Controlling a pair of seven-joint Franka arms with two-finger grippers.
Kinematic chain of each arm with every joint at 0, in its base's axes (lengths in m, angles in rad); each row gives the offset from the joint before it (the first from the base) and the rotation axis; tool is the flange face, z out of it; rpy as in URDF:
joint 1: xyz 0 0 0.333 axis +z
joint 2: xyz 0 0 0 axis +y
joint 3: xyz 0 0 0.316 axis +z
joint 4: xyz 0.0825 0 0 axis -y
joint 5: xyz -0.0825 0 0.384 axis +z
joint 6: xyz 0 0 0 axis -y
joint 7: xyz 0.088 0 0 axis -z
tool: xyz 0 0 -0.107 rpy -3.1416 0 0
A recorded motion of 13 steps. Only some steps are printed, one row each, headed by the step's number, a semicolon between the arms.
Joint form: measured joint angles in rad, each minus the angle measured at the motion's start. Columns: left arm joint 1, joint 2, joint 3, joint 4, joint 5, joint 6, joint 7; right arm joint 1, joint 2, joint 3, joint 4, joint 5, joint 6, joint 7.
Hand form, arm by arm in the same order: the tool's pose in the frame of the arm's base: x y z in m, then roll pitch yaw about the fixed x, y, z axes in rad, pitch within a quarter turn. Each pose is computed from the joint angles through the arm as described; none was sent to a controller.
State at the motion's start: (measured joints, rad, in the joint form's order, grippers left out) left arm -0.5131 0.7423 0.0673 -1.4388 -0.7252 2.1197 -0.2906; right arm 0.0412 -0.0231 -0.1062 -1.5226 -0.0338 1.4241 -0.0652
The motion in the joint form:
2: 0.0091 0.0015 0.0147 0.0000 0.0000 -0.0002 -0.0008; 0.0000 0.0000 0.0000 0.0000 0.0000 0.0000 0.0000
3: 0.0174 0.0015 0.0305 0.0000 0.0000 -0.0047 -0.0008; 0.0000 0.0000 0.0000 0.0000 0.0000 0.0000 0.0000
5: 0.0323 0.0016 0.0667 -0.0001 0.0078 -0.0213 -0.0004; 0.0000 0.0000 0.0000 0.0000 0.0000 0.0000 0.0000
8: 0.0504 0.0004 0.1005 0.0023 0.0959 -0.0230 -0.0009; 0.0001 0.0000 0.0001 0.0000 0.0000 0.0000 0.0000
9: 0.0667 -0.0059 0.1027 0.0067 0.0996 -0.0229 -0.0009; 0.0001 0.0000 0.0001 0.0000 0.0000 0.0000 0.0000
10: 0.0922 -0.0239 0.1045 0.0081 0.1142 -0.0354 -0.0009; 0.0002 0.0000 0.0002 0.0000 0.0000 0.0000 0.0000
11: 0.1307 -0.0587 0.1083 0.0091 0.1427 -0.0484 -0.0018; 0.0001 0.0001 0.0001 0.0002 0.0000 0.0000 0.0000
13: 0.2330 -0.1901 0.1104 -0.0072 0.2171 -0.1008 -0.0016; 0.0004 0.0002 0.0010 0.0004 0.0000 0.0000 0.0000
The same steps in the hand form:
2: 0.6430 -0.3340 0.2534 2.6676 0.2913 0.1849; 0.5306 -0.0393 0.6471 3.1152 0.0773 -0.0044
3: 0.6494 -0.3206 0.2533 2.6769 0.2883 0.2053; 0.5306 -0.0393 0.6471 3.1152 0.0773 -0.0044
5: 0.6611 -0.2919 0.2529 2.7046 0.2831 0.2418; 0.5306 -0.0393 0.6471 3.1152 0.0773 -0.0044
8: 0.6740 -0.2582 0.2543 2.7851 0.2296 0.2549; 0.5306 -0.0392 0.6471 3.1152 0.0773 -0.0042
9: 0.6799 -0.2466 0.2608 2.7822 0.2186 0.2696; 0.5306 -0.0392 0.6471 3.1152 0.0773 -0.0042
10: 0.6863 -0.2286 0.2733 2.7840 0.2083 0.2839; 0.5306 -0.0391 0.6471 3.1152 0.0773 -0.0040
11: 0.6954 -0.1998 0.2975 2.7874 0.1796 0.3068; 0.5307 -0.0392 0.6472 3.1152 0.0772 -0.0042
13: 0.7025 -0.1237 0.3784 2.7870 0.1067 0.3587; 0.5307 -0.0386 0.6472 3.1152 0.0771 -0.0030

